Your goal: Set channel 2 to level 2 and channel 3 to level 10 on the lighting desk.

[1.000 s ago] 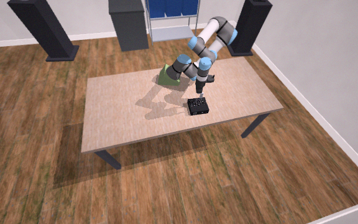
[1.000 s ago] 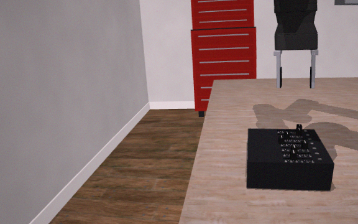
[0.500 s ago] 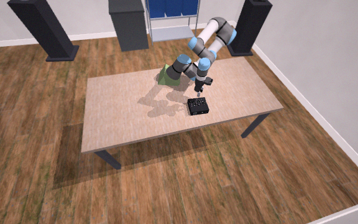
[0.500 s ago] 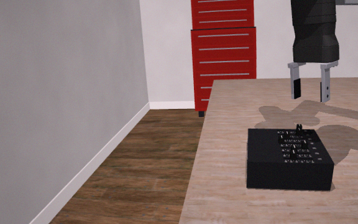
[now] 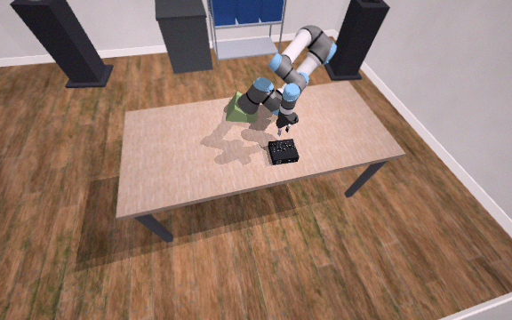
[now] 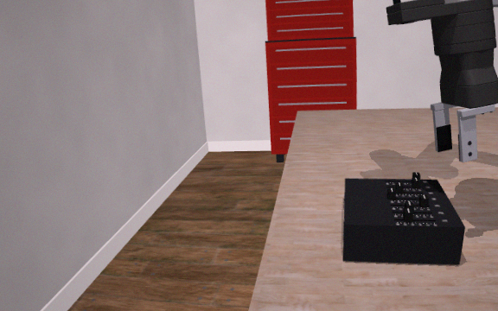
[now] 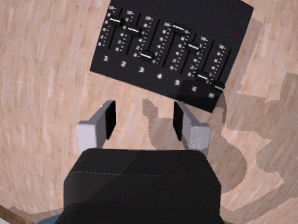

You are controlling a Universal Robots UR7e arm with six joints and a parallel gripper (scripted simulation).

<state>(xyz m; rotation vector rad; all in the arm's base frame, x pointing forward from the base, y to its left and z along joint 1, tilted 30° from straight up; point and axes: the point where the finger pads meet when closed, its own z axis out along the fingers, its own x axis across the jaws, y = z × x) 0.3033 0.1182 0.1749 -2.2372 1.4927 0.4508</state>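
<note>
The channel 2 fader is 70 mm below my hand, 60 mm ahead of it and 40 mm to the left of it. The rest, counted from my hand: channel 1 fader (70 mm below, 60 mm to the left, 60 mm ahead); then channel 3 cap (70 mm below, 40 mm ahead, 20 mm to the left).
</note>
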